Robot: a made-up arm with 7 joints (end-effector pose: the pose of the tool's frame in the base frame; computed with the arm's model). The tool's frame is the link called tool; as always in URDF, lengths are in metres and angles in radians.
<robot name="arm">
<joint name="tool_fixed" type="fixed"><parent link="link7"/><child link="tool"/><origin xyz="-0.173 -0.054 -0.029"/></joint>
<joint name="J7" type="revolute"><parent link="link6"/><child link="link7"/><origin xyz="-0.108 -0.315 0.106"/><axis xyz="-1 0 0"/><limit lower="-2.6" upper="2.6" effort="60" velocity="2.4"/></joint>
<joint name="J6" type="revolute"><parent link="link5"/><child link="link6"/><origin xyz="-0.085 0.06 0.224"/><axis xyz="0 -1 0"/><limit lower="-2.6" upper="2.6" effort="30" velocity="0.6"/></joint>
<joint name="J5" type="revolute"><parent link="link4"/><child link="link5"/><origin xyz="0.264 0.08 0.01"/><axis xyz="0 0 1"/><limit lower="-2.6" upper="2.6" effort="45" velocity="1.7"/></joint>
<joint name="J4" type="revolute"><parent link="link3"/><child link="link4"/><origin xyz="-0.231 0.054 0.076"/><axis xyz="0 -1 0"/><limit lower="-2.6" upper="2.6" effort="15" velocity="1.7"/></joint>
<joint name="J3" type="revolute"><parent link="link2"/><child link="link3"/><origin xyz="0.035 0.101 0.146"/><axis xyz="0 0 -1"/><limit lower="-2.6" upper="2.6" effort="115" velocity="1.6"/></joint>
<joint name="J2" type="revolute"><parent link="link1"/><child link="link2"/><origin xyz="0.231 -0.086 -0.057"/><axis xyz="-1 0 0"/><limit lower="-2.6" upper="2.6" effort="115" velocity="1.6"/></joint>
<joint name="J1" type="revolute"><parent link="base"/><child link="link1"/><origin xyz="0 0 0.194"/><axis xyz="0 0 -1"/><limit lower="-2.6" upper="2.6" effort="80" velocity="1.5"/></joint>
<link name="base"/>
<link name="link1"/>
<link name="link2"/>
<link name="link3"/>
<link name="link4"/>
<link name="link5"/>
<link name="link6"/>
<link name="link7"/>
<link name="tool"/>
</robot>
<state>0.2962 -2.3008 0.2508 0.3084 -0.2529 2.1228 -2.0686</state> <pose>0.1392 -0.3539 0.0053 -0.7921 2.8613 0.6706</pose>
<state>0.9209 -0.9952 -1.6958 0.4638 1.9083 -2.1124 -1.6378</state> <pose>-0.6252 -0.4316 0.6027 -0.3590 -0.1604 0.1921</pose>
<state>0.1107 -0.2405 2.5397 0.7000 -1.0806 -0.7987 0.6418</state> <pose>0.8957 0.0095 0.7477 -0.4886 -0.2806 2.8275</pose>
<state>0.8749 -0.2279 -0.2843 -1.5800 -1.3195 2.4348 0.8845</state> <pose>-0.0851 -0.0656 0.3878 -2.0920 -0.4588 -0.2913</pose>
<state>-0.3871 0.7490 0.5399 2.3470 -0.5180 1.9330 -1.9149</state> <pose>-0.1041 0.2936 0.2375 0.9303 0.8874 -1.5915</pose>
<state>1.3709 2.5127 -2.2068 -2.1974 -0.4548 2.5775 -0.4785</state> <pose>0.0940 -0.6099 0.1783 1.0991 2.1257 0.2027</pose>
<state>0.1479 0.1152 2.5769 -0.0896 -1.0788 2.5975 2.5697</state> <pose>0.3773 0.0815 0.2776 0.3033 -0.7659 -0.4312</pose>
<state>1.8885 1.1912 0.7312 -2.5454 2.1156 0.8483 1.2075</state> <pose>-0.0242 0.3471 -0.5070 0.2167 -0.1406 -2.3205</pose>
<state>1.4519 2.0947 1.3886 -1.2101 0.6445 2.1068 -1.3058</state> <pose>-0.3213 -0.2390 0.0556 -1.1215 -0.4160 0.1115</pose>
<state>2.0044 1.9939 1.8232 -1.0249 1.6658 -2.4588 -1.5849</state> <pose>-0.1651 -0.4678 0.4059 -0.6981 -0.0280 1.9526</pose>
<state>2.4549 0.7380 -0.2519 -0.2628 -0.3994 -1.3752 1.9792</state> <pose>-0.0459 -0.5443 0.6451 0.9554 2.1453 -0.0761</pose>
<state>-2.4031 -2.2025 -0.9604 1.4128 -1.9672 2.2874 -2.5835</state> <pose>0.2330 0.2736 0.0184 1.8712 -0.2271 -0.7699</pose>
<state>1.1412 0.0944 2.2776 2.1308 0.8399 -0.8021 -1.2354</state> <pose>0.9448 -0.2353 0.2698 -1.3257 -0.0862 -2.3106</pose>
